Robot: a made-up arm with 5 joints.
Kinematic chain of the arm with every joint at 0, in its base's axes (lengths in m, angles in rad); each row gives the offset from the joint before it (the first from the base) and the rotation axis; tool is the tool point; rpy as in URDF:
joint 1: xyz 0.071 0 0.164 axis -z
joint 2: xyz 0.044 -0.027 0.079 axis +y
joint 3: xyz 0.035 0 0.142 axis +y
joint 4: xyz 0.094 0 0.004 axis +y
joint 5: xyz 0.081 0.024 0 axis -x
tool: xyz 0 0 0 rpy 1.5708 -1.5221 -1.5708
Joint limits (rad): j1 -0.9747..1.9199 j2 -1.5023..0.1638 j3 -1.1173..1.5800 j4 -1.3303..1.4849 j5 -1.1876..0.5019
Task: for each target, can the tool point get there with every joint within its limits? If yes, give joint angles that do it. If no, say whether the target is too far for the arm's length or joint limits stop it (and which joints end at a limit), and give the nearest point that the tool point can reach.
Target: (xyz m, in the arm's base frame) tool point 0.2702 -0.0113 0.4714
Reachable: yes | joints 0.0415 -0.2238 -0.3485 0.2203 -0.5006
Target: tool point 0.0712 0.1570 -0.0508
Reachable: no: joint limits stop it (at a limit: joint 1, joint 2) | nearest point 0.1371 0.0920 0.2027 | short by 0.270 m
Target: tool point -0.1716 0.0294 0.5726
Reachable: no: too far | nearest point -0.0948 0.0201 0.4842 | short by 0.117 m
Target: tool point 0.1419 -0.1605 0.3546
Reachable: yes | joints 1.1375 -0.5157 0.6014 0.2301 -0.6884
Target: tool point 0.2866 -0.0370 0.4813
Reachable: yes | joints 0.1562 -0.0336 -0.3669 -0.3442 -0.3732
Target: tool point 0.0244 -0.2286 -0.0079
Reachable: no: joint limits stop it (at a limit: joint 2) | nearest point 0.0394 -0.1551 0.2117 | short by 0.232 m
